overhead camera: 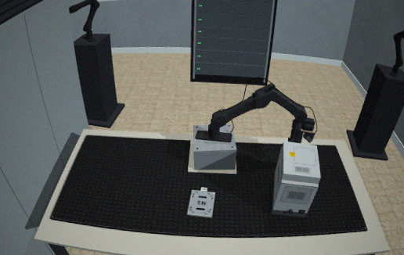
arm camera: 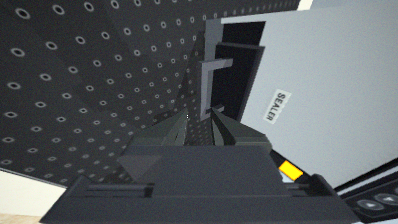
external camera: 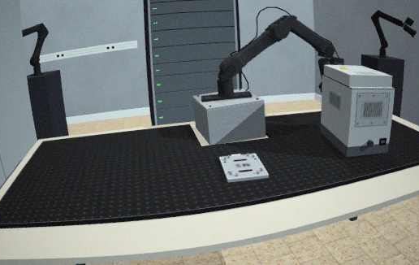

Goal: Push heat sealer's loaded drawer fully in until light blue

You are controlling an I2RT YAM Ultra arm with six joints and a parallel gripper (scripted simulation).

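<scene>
Now: the dark drawer 140 mm ahead of my hand and 40 mm below it.
</scene>
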